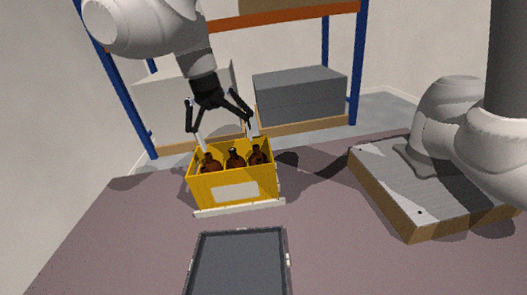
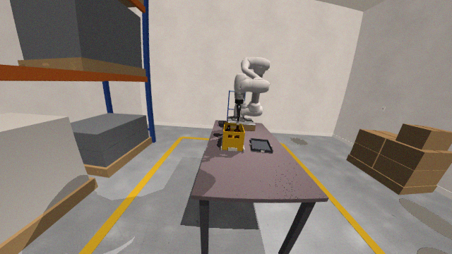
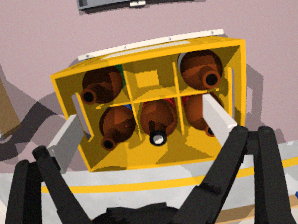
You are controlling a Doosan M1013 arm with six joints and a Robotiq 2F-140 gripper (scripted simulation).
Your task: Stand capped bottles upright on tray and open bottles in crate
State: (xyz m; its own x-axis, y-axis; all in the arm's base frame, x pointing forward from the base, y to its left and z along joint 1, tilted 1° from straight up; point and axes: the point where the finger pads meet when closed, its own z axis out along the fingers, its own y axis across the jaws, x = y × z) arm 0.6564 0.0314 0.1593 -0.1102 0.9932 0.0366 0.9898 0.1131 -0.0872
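The brown capped bottle lies 2 cm ahead of my hand, 8 cm to the right of it and 15 cm below it. Round my hand: yellow crate (1 cm ahead, 3 cm to the right, 16 cm below); dark grey tray (3 cm behind, 25 cm to the left, 23 cm below).
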